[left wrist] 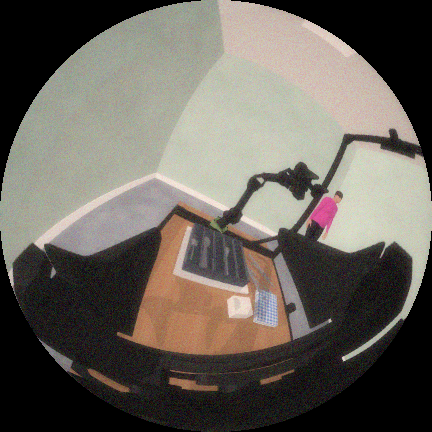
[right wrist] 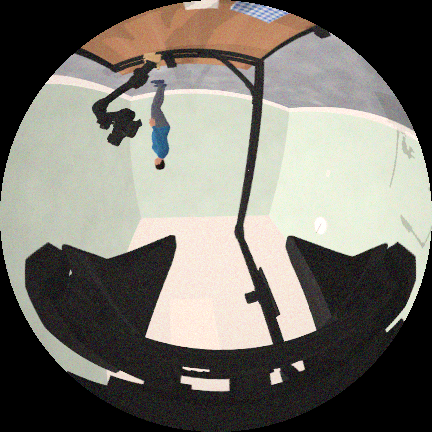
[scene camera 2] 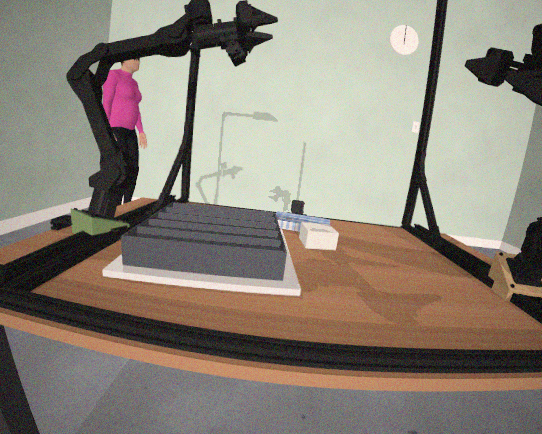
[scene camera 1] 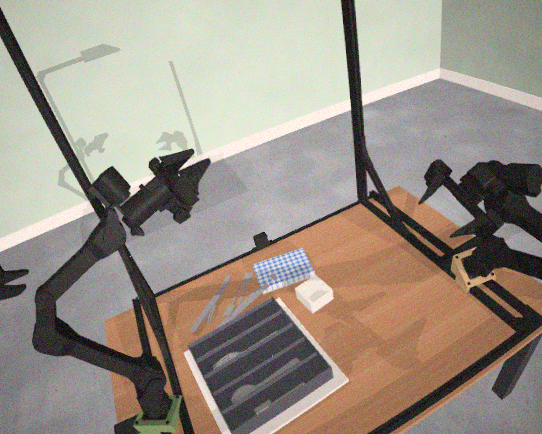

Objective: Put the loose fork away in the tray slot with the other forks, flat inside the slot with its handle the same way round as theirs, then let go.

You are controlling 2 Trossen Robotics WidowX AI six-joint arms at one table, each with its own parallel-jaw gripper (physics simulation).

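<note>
Loose silvery cutlery (scene camera 1: 210, 305) (left wrist: 260, 272) lies on the table behind the tray. A slim piece with what look like tines (scene camera 1: 229, 308) is among it, but blur keeps me from saying surely that it is the loose fork. The dark slotted tray (scene camera 1: 324, 371) (scene camera 2: 200, 260) holds cutlery in several slots; I cannot tell which slot has forks. My right gripper (scene camera 1: 201, 156) (scene camera 2: 274, 28) (right wrist: 232, 241) is open and empty, high above the table. My left gripper (scene camera 1: 438, 218) (scene camera 2: 469, 64) is open and empty, raised at the right side of the picture.
The tray stands on a white board (scene camera 1: 340, 381) (scene camera 2: 200, 287). A white block (scene camera 1: 314, 296) (scene camera 2: 319, 237) (left wrist: 240, 306) and a blue checked cloth (scene camera 1: 283, 270) (left wrist: 266, 307) lie beside the cutlery. Black frame posts (scene camera 1: 356, 100) (scene camera 2: 431, 100) rise at the table's sides.
</note>
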